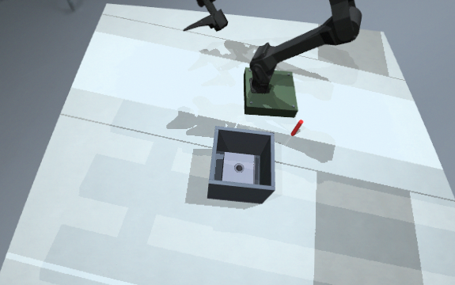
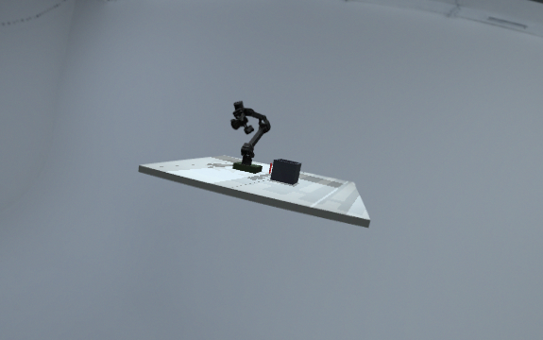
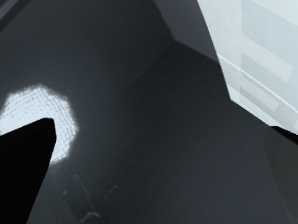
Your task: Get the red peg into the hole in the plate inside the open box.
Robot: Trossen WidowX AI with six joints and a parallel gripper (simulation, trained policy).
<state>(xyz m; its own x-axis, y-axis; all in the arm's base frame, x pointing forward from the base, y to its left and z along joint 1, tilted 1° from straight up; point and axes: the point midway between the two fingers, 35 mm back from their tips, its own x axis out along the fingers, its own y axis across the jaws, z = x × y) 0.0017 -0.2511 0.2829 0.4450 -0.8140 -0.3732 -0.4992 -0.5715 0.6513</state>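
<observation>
Right now my gripper tip is 38 cm to the right of the red peg, 28 cm above it and 16 cm short of it. From my gripper tip the other things lie so: plate (29 cm ahead, 27 cm below, 17 cm to the left).
</observation>
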